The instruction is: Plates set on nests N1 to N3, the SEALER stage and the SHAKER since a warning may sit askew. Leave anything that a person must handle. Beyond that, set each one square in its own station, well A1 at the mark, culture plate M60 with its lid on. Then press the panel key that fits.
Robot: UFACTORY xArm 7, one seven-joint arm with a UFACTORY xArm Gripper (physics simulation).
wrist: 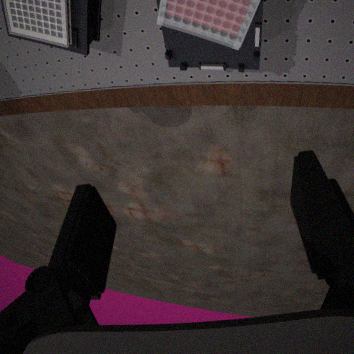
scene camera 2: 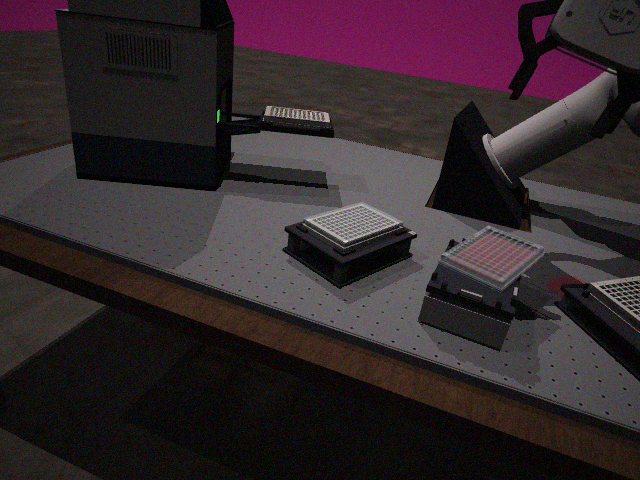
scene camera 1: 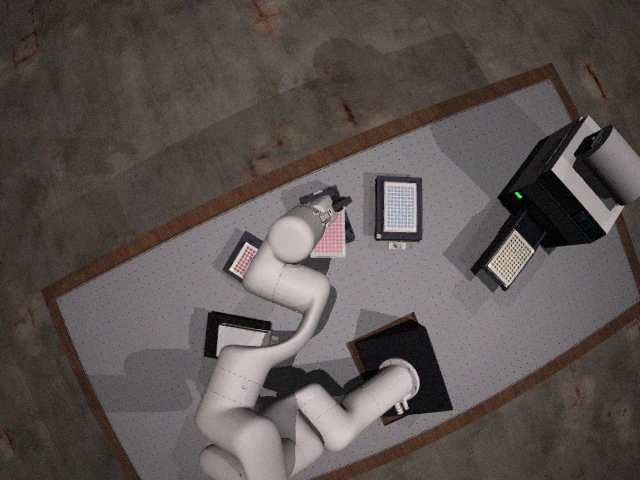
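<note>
A lidded pink plate (scene camera 1: 333, 238) (scene camera 2: 491, 253) (wrist: 210, 15) sits askew on its dark station (scene camera 2: 465, 304) (wrist: 215, 56), turned against it and overhanging its edge. A pale plate (scene camera 1: 400, 206) (scene camera 2: 356, 222) (wrist: 37, 20) looks square on its dark nest (scene camera 1: 379, 222) (scene camera 2: 341, 268). A plate with red wells (scene camera 1: 242, 259), partly hidden by the arm, lies on a nest; it also shows at the right edge of the second scene view (scene camera 2: 622, 297). A cream plate (scene camera 1: 510, 258) (scene camera 2: 297, 114) lies on the machine's extended tray. My gripper (scene camera 1: 343, 201) (scene camera 2: 557, 114) (wrist: 194, 191) is open and empty, raised above the pink plate's level.
A tall machine (scene camera 1: 558, 191) (scene camera 2: 144, 103) with a green light stands at one end of the table. A black station with a white surface (scene camera 1: 240, 335) is partly under the arm. The black arm base (scene camera 1: 431, 372) (scene camera 2: 467, 175) stands near the table edge. A red patch (scene camera 2: 563, 283) shows beside the pink plate's station.
</note>
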